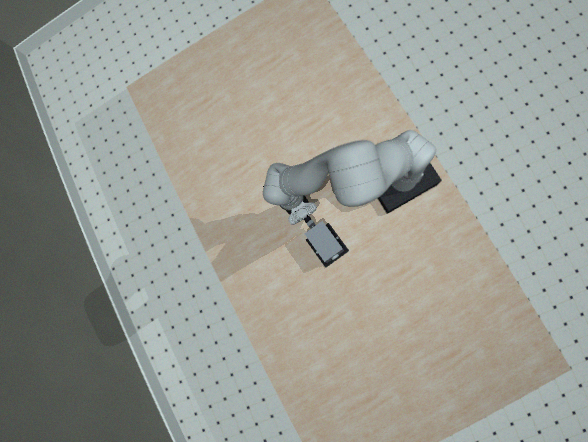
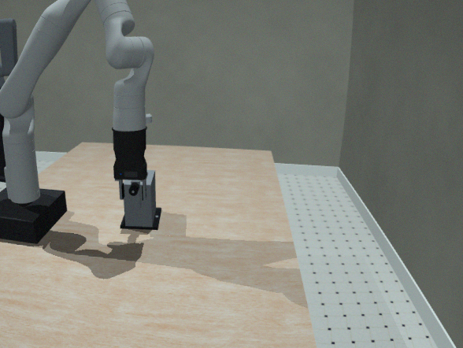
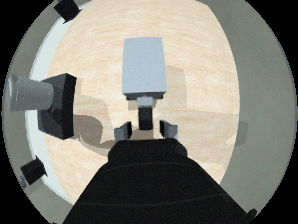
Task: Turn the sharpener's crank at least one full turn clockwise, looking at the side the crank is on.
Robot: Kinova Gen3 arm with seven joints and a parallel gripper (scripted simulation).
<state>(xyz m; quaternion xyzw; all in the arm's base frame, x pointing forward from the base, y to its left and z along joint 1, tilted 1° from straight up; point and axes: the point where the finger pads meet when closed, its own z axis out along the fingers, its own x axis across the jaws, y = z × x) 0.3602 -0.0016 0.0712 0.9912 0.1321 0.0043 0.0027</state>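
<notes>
Now: the sharpener crank 10 mm behind my hand, 20 mm to the left of it and 10 mm below it.
</notes>
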